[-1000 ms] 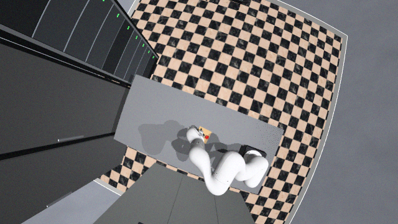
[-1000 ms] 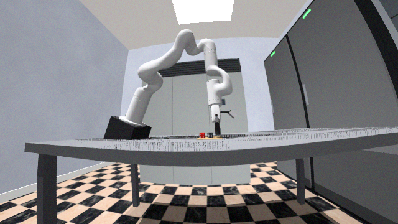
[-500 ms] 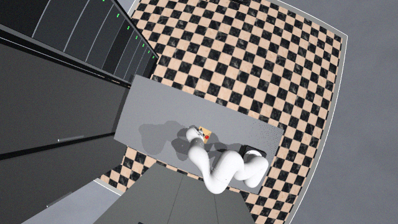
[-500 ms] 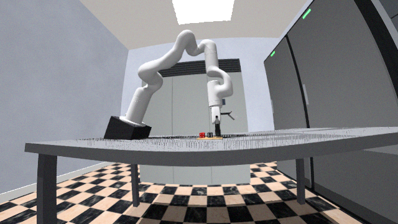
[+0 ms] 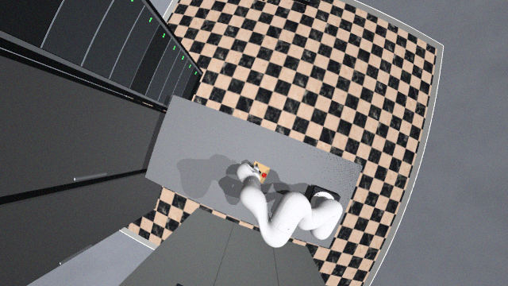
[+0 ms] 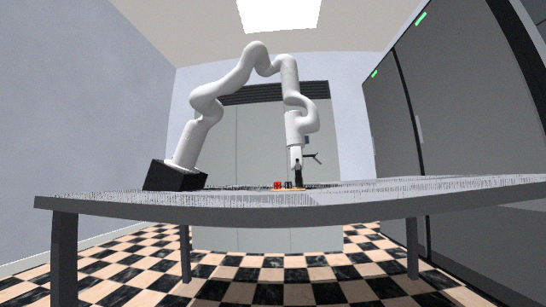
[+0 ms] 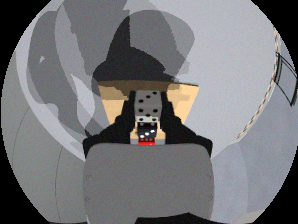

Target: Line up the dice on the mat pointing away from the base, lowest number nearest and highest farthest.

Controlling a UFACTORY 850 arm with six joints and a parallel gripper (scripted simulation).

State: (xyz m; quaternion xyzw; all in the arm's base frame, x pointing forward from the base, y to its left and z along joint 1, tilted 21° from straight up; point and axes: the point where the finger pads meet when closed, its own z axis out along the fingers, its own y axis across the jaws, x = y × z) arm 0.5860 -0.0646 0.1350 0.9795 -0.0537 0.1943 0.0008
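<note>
Right now the white die is 10 mm below my hand. Also, from my hand: tan mat: 50 mm behind, 30 mm below, 10 mm to the left; then red die: 90 mm behind, 10 mm to the left, 10 mm below; then black die: 50 mm behind, 10 mm to the left, 10 mm below.
</note>
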